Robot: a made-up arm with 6 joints.
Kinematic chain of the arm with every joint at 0, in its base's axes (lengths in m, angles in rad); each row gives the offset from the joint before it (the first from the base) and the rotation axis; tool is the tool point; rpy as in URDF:
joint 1: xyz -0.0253 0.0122 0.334 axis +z
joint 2: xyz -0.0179 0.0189 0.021 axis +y
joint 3: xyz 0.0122 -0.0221 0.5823 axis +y
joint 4: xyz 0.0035 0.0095 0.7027 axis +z
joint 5: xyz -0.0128 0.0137 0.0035 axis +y
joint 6: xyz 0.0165 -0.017 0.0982 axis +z
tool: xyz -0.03 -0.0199 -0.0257 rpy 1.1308 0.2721 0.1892
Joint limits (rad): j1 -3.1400..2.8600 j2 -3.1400..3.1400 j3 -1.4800..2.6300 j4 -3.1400..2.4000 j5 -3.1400..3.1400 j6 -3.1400..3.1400
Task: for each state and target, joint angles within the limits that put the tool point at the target. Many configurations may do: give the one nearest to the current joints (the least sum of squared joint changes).
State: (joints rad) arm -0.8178 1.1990 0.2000 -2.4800 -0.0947 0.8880
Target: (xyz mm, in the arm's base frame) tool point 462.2 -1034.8 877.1
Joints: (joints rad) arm -1.1719 0.7325 0.7300 -2.4996 -0.1037 0.8597
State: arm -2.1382 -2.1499 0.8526 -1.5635 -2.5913 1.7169
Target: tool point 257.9 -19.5 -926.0
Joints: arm -2.8885 -3.0170 0.1393 -1.5336 -1.9248 1.8891
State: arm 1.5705 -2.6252 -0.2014 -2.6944 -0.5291 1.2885
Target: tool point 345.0 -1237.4 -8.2
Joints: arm 1.9009 -2.1034 0.4074 -2.7350 -0.6143 1.2348
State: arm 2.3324 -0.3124 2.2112 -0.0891 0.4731 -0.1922
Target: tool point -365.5 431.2 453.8
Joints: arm 2.2738 -0.1142 2.3413 -0.0866 0.4801 -0.1888
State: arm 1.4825 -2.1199 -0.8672 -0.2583 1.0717 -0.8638
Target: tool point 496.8 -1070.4 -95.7
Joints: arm 2.0203 -1.5820 -0.7021 -0.2774 1.1301 -0.8585
